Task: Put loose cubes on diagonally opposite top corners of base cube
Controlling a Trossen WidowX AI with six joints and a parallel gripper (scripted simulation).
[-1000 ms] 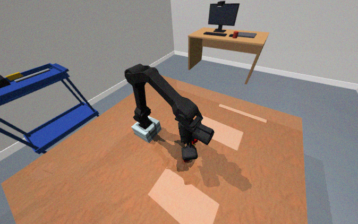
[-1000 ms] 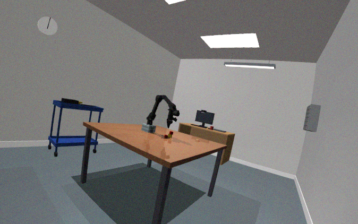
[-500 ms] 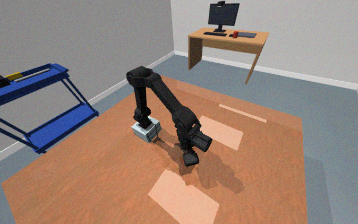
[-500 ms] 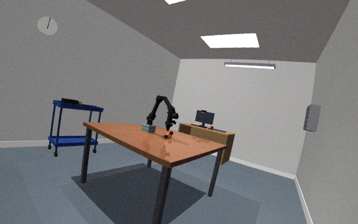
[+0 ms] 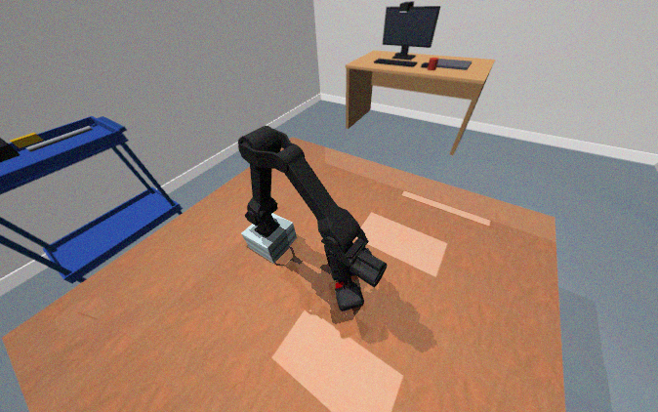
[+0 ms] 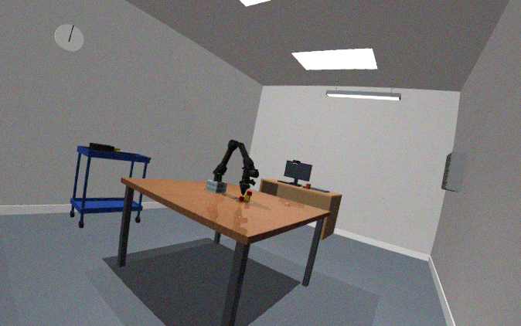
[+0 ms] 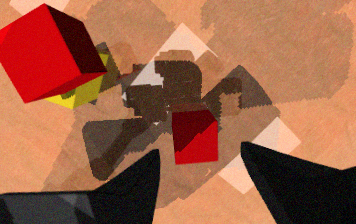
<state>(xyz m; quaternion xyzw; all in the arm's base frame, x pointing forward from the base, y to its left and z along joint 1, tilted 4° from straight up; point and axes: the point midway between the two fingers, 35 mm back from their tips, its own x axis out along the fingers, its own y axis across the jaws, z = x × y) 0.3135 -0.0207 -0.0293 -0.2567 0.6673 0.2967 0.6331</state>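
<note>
The yellow cube is 110 mm to the left of my gripper tip, 30 mm below it and 30 mm behind it.
</note>
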